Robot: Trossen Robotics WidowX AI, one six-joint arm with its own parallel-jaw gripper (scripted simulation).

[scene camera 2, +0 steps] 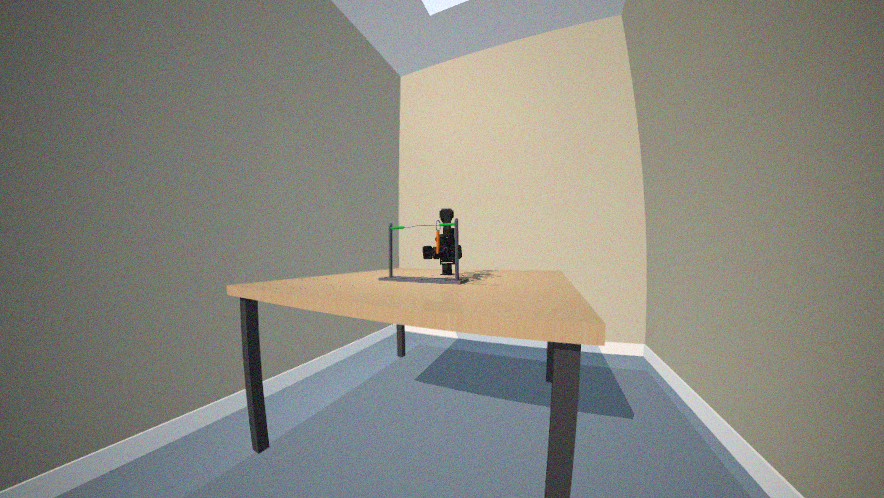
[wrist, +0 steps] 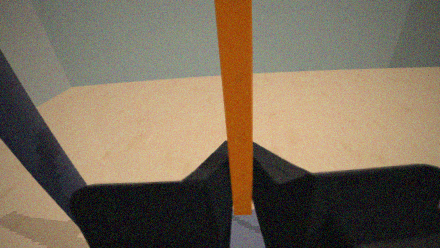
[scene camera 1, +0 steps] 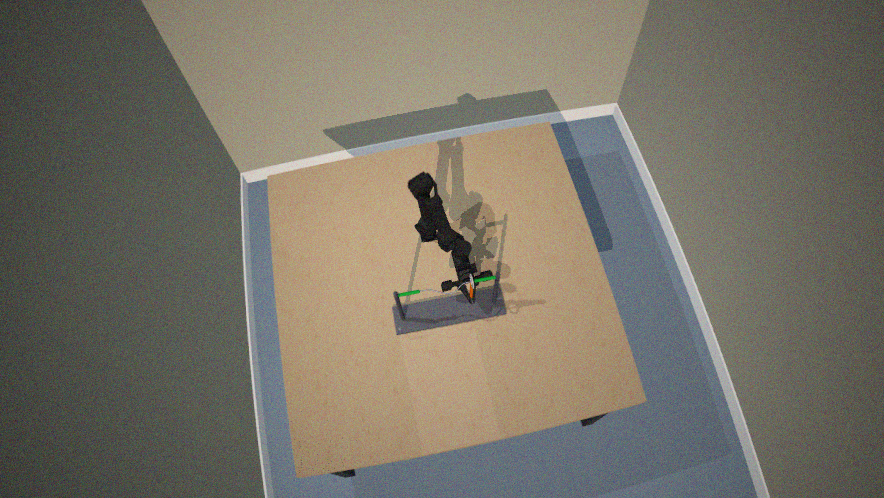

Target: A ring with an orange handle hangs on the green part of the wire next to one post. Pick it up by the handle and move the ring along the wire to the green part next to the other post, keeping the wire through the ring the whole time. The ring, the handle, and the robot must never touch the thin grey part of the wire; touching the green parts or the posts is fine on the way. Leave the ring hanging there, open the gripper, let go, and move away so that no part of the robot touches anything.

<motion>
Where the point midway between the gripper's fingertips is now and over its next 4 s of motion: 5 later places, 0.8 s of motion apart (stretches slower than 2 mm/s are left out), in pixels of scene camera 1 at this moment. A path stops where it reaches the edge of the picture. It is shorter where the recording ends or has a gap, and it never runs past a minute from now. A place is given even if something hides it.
My gripper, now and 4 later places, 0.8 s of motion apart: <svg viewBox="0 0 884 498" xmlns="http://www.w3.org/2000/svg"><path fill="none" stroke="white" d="M473 303L479 302L481 303L479 293L476 286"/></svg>
</motion>
